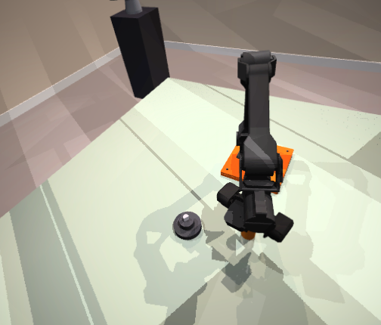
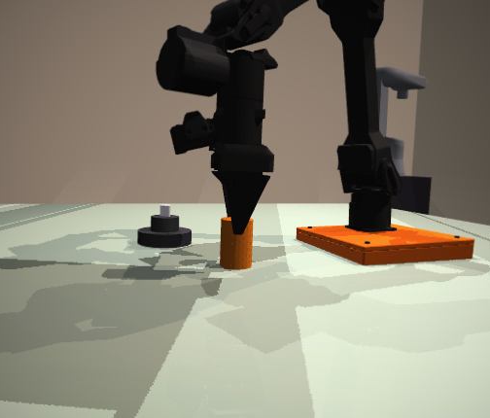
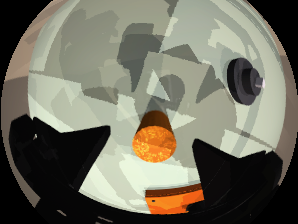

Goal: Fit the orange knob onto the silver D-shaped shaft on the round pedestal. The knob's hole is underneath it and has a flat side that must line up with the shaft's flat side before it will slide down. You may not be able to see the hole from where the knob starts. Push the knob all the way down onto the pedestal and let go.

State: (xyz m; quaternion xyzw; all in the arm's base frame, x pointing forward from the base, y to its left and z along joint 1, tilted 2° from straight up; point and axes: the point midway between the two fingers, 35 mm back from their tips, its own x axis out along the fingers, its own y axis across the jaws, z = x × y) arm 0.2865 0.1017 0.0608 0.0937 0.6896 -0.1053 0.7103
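The orange knob lies right at my gripper tip. From my gripper tip the other things lie so: round pedestal (17 cm to the right, 5 cm ahead, 2 cm below).
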